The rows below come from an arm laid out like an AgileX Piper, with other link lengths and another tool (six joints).
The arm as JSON. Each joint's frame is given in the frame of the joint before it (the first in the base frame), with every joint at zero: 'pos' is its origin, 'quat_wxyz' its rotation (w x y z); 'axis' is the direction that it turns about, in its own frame. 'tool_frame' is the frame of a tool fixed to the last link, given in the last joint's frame.
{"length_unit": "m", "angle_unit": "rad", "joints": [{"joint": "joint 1", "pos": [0.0, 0.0, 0.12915], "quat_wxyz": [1.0, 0.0, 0.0, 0.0], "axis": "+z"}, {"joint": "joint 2", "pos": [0.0, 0.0, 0.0], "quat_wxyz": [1.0, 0.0, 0.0, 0.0], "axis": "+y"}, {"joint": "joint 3", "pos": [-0.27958, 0.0, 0.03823], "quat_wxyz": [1.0, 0.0, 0.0, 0.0], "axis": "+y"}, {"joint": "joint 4", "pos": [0.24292, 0.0, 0.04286], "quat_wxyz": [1.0, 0.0, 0.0, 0.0], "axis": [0.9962, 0.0, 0.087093]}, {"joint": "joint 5", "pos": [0.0, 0.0, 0.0], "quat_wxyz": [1.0, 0.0, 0.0, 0.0], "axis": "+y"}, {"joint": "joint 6", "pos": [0.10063, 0.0, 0.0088], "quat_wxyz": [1.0, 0.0, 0.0, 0.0], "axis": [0.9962, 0.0, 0.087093]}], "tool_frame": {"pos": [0.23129, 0.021, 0.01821], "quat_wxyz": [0.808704, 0.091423, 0.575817, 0.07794]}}
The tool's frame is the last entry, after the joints.
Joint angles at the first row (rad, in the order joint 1, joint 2, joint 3, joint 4, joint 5, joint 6):
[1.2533 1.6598 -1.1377 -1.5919 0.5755 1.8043]
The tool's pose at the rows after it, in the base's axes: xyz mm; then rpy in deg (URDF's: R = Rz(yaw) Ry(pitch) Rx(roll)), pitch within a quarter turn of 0, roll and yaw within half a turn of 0:
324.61 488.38 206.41 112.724 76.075 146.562
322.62 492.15 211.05 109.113 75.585 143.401
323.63 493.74 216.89 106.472 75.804 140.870
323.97 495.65 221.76 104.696 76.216 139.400
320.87 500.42 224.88 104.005 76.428 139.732
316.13 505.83 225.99 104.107 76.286 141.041
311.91 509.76 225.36 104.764 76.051 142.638
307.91 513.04 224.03 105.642 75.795 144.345
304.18 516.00 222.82 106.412 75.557 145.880
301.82 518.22 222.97 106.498 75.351 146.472
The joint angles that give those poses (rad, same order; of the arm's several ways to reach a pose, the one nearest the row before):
[1.2623 1.6588 -1.1231 -1.6509 0.5684 1.8835]
[1.2659 1.6587 -1.1252 -1.6729 0.5661 1.9121]
[1.2665 1.6587 -1.1341 -1.6797 0.5695 1.9121]
[1.2665 1.6587 -1.1436 -1.6820 0.5689 1.9024]
[1.2665 1.6587 -1.1525 -1.6836 0.5540 1.8909]
[1.2665 1.6587 -1.1582 -1.6852 0.5332 1.8854]
[1.2665 1.6587 -1.1599 -1.6861 0.5157 1.8839]
[1.2665 1.6587 -1.1600 -1.6864 0.4998 1.8831]
[1.2665 1.6587 -1.1601 -1.6868 0.4850 1.8824]
[1.2665 1.6587 -1.1620 -1.6869 0.4754 1.8822]

